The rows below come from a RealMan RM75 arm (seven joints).
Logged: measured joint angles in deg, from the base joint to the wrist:
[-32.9, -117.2, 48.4, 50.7, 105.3, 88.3, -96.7]
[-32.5, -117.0, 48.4, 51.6, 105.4, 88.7, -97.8]
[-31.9, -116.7, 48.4, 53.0, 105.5, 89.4, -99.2]
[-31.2, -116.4, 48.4, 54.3, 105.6, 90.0, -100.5]
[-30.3, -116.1, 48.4, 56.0, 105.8, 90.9, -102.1]
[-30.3, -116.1, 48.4, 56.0, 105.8, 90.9, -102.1]
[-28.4, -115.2, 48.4, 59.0, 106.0, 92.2, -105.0]
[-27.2, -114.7, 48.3, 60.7, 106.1, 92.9, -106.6]
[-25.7, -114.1, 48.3, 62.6, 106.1, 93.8, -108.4]
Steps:
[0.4, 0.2, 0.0, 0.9, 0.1, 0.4, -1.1]
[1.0, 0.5, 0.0, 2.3, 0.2, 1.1, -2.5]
[1.7, 0.8, 0.0, 3.6, 0.3, 1.7, -3.8]
[2.6, 1.1, 0.0, 5.3, 0.5, 2.6, -5.4]
[2.6, 1.1, 0.0, 5.3, 0.5, 2.6, -5.4]
[4.5, 2.0, 0.0, 8.3, 0.7, 3.9, -8.3]
[5.7, 2.5, -0.1, 10.0, 0.8, 4.6, -9.9]
[7.2, 3.1, -0.1, 11.9, 0.8, 5.5, -11.7]

